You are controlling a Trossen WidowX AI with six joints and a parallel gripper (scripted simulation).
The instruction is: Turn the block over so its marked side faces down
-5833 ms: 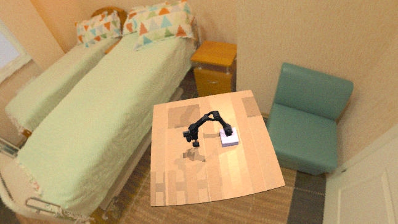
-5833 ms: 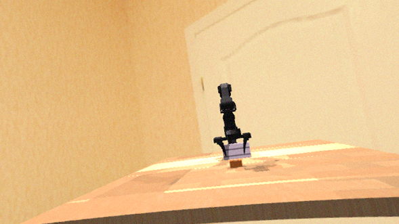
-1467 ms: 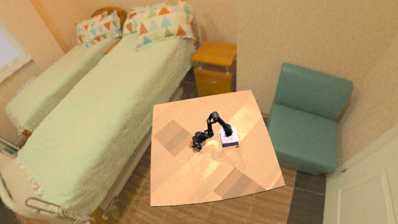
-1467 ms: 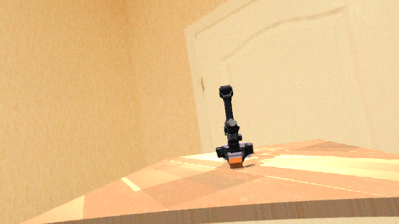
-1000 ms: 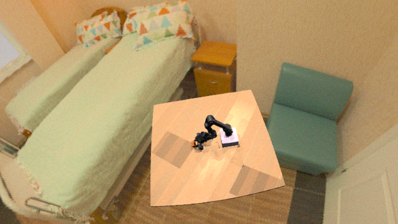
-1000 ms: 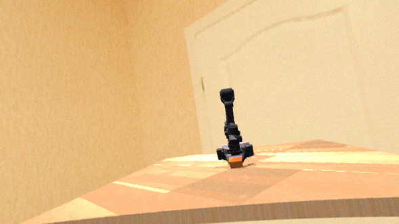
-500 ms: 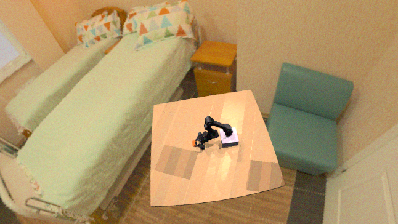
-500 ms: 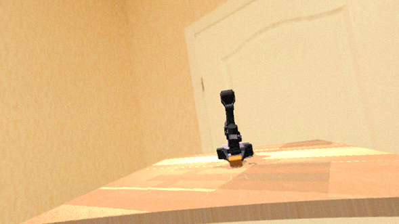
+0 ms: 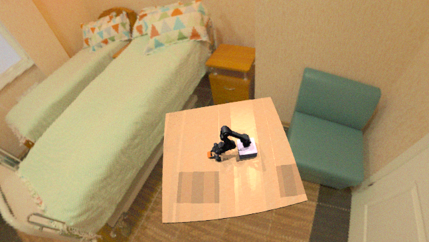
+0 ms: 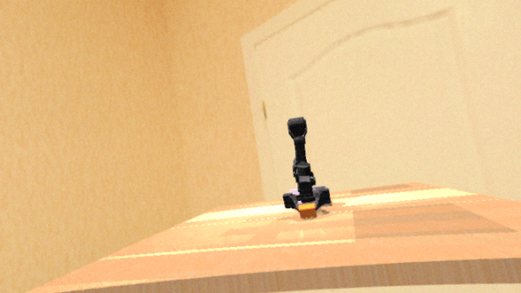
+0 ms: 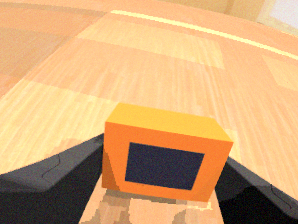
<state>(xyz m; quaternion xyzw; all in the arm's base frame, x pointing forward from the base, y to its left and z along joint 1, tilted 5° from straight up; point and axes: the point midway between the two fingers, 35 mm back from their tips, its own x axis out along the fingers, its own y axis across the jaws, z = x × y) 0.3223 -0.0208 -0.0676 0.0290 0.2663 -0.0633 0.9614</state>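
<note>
Now: the orange block 10 mm behind my gripper tip.
</note>
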